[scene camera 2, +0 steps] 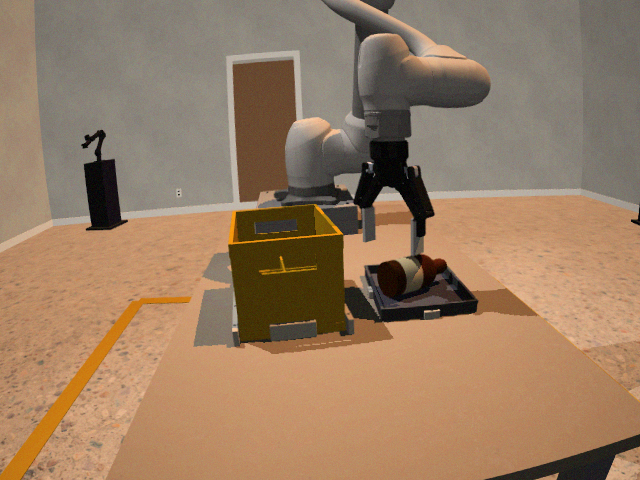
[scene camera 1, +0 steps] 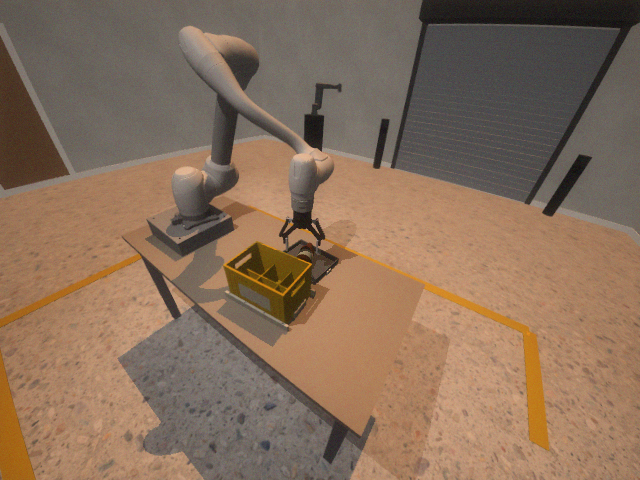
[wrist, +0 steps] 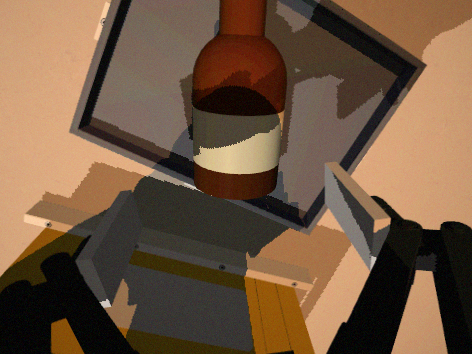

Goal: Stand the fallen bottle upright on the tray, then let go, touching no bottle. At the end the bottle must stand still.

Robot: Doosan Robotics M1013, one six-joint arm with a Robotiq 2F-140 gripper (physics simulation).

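Seen in the pictures: gripper, fingertip midpoint: (scene camera 2: pixel 392 247) (scene camera 1: pixel 302 250) (wrist: pixel 230 196); arm's base, link origin: (scene camera 2: pixel 312 198) (scene camera 1: pixel 196 217).
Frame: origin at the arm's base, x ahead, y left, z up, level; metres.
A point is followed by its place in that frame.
Observation:
The brown bottle (scene camera 1: pixel 306 253) @(y 0.280, x 0.613, z -0.020 m) (scene camera 2: pixel 410 275) @(y 0.293, x 0.634, z -0.043 m) (wrist: pixel 239 145) @(y 0.282, x 0.598, z -0.018 m) with a cream label lies on its side in the dark shallow tray (scene camera 2: pixel 403 313) @(y 0.276, x 0.723, z -0.084 m) (wrist: pixel 378 125) @(y 0.362, x 0.703, z -0.073 m). Its neck points away from the crate; its base is at the tray's crate-side edge and overlaps that rim in the wrist view. My gripper (scene camera 1: pixel 302 246) @(y 0.256, x 0.608, z 0.009 m) (scene camera 2: pixel 392 246) @(y 0.256, x 0.608, z 0.009 m) (wrist: pixel 230 196) @(y 0.256, x 0.608, z 0.009 m) points down, open and empty, a little above the tray's level. In scene camera 2 the right finger's tip shows just above the bottle. In the wrist view the fingers stand wide, one to each side, below the bottle's base. Whether a finger touches it, I cannot tell.
A tall yellow crate (scene camera 1: pixel 279 304) @(y -0.010, x 0.805, z 0.025 m) (scene camera 2: pixel 286 289) @(y 0.080, x 0.794, z -0.008 m) (wrist: pixel 275 310) @(y 0.163, x 0.735, z -0.030 m) with dividers stands right beside the tray, between low grey rails on the table (scene camera 1: pixel 361 330) @(y 0.201, x 1.019, z -0.097 m) (scene camera 2: pixel 361 403) @(y 0.214, x 0.984, z -0.097 m). Its rim is higher than the tray. The arm's base block (scene camera 1: pixel 188 235) @(y -0.094, x 0.137, z -0.011 m) stands at the far end of the table.

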